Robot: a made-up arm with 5 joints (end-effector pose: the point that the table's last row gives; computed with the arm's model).
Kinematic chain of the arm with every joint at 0, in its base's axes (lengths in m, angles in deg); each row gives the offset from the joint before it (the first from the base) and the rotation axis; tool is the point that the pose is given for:
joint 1: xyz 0 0 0.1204 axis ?
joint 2: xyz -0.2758 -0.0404 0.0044 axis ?
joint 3: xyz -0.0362 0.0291 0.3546 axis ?
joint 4: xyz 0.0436 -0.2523 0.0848 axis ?
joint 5: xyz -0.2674 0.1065 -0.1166 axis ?
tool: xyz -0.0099 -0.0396 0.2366
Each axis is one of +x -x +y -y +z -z.
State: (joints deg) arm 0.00 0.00 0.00 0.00 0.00
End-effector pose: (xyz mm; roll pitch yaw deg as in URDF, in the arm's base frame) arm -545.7 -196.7 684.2 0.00 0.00 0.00
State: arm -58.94 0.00 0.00 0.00 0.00
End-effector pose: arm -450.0 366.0 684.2 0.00 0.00 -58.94
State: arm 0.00 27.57 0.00 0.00 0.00
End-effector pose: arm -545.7 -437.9 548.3 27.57 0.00 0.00
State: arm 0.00 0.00 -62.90 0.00 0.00
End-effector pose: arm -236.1 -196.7 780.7 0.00 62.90 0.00
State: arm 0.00 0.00 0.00 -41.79 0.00
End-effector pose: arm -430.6 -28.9 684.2 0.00 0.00 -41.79
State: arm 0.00 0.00 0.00 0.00 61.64
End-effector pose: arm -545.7 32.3 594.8 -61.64 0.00 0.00
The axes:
joint 1: +z
joint 2: +x
joint 3: -y
joint 4: +z
joint 5: -x

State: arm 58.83 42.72 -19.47 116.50 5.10
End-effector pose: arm 575.3 -534.3 160.8 -11.98 -45.76 -174.09
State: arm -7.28 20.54 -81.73 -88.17 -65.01
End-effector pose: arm -309.8 -112.5 562.0 -16.62 22.35 -97.00
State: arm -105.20 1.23 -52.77 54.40 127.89
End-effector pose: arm -133.3 715.6 684.8 -80.41 26.48 -38.37
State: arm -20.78 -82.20 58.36 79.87 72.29
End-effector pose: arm -502.9 214.1 577.3 -148.40 72.74 51.10
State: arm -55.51 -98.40 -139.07 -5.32 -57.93
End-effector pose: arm 335.9 338.5 365.0 -25.62 -10.78 164.51
